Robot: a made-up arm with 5 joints.
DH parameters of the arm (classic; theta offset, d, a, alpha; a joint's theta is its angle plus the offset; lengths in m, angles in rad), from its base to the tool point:
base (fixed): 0 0.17 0 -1.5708
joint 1: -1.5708 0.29 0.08 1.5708
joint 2: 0 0.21 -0.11 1.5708
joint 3: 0 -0.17 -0.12 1.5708
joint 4: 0 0 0.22 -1.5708
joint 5: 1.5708 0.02 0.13 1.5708
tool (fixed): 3.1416 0.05 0 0
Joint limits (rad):
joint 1: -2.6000..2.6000
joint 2: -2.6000..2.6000
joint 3: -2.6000..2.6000
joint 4: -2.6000..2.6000
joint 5: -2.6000..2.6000
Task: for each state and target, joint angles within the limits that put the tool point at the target. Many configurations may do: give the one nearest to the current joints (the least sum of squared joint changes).
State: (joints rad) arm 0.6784 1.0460 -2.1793 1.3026 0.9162
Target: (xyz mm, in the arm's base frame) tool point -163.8 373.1 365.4
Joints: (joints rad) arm 0.5306 1.1278 -2.3313 1.6497 0.9660
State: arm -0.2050 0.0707 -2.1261 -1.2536 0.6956
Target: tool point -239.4 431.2 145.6
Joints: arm 0.3730 0.8241 -1.9832 -0.8618 1.3617
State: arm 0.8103 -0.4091 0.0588 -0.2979 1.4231
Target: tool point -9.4 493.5 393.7
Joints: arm 1.4343 -0.5041 0.1029 0.0031 1.8162
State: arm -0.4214 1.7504 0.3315 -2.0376 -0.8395
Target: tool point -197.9 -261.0 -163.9
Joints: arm -0.4815 1.8662 -0.1985 -2.3509 -0.8231
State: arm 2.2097 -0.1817 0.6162 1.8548 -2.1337
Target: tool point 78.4 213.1 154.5
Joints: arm 2.3457 0.0576 1.2747 1.5383 -2.5903
